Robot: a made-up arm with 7 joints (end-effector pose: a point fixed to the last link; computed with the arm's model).
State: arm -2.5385 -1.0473 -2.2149 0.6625 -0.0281 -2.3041 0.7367
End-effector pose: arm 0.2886 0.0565 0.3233 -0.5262 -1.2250 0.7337
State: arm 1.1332 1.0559 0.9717 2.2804 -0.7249 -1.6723 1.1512
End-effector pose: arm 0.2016 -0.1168 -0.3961 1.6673 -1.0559 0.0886
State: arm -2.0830 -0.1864 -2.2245 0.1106 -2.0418 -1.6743 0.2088
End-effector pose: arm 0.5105 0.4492 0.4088 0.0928 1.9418 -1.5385
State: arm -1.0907 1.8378 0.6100 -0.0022 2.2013 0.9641 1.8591
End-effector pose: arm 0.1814 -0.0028 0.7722 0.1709 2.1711 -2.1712
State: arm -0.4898 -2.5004 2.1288 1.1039 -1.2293 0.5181 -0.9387
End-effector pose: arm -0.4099 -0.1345 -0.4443 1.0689 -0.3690 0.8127
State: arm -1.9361 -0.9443 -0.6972 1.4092 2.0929 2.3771 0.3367
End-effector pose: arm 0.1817 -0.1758 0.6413 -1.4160 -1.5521 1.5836
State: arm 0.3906 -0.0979 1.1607 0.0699 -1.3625 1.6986 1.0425
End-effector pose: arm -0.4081 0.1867 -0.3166 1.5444 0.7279 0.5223
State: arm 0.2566 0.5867 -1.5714 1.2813 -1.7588 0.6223 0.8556
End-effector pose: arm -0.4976 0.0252 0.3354 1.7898 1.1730 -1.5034
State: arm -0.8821 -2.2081 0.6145 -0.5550 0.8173 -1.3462 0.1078
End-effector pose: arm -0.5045 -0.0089 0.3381 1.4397 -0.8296 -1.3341
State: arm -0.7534 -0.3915 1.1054 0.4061 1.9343 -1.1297 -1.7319
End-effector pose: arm -0.2027 0.0350 0.3955 -0.9346 -0.3090 1.4824
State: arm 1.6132 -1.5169 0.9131 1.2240 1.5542 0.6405 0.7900
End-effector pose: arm 0.4181 0.1711 -0.0097 -0.9740 1.6098 2.1744
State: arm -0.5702 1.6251 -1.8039 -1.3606 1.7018 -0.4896 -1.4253
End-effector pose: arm -0.1110 -0.5849 0.0205 2.2571 -1.9078 0.2079
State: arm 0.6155 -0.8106 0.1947 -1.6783 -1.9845 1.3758 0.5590
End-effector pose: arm -0.7615 -0.1142 -0.1118 -0.1267 1.7002 -0.7215
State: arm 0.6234 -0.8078 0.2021 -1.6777 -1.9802 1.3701 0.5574
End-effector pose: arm -0.7597 -0.1190 -0.1202 -0.1277 1.6820 -0.7096
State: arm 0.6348 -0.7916 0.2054 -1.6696 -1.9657 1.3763 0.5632
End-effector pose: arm -0.7583 -0.1221 -0.1340 -0.1234 1.6594 -0.6936
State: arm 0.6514 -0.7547 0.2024 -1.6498 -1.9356 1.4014 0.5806
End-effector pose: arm -0.7577 -0.1224 -0.1557 -0.1099 1.6306 -0.6721
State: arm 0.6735 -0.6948 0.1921 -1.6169 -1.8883 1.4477 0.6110
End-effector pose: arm -0.7578 -0.1188 -0.1853 -0.0830 1.5956 -0.6463
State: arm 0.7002 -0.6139 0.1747 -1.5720 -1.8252 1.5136 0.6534
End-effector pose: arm -0.7588 -0.1110 -0.2203 -0.0390 1.5572 -0.6188
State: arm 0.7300 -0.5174 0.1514 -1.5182 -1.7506 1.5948 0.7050
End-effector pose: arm -0.7607 -0.0995 -0.2567 0.0240 1.5204 -0.5925
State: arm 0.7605 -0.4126 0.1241 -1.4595 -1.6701 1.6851 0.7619
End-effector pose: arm -0.7637 -0.0859 -0.2898 0.1041 1.4916 -0.5692
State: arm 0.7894 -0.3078 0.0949 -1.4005 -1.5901 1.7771 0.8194
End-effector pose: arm -0.7677 -0.0726 -0.3162 0.1950 1.4754 -0.5495
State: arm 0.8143 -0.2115 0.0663 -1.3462 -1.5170 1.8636 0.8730
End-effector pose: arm -0.7726 -0.0616 -0.3341 0.2865 1.4734 -0.5342
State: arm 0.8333 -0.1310 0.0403 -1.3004 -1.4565 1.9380 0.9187
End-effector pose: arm -0.7780 -0.0538 -0.3434 0.3681 1.4837 -0.5241
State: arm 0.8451 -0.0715 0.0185 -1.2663 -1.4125 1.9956 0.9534
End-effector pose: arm -0.7835 -0.0491 -0.3452 0.4307 1.5017 -0.5204
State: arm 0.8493 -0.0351 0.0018 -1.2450 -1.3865 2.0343 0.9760
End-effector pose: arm -0.7888 -0.0463 -0.3410 0.4701 1.5229 -0.5236
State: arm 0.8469 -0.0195 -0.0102 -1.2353 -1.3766 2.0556 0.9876
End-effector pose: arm -0.7938 -0.0444 -0.3326 0.4875 1.5443 -0.5325
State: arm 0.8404 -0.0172 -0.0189 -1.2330 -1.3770 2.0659 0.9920
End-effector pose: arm -0.7983 -0.0427 -0.3219 0.4906 1.5645 -0.5452
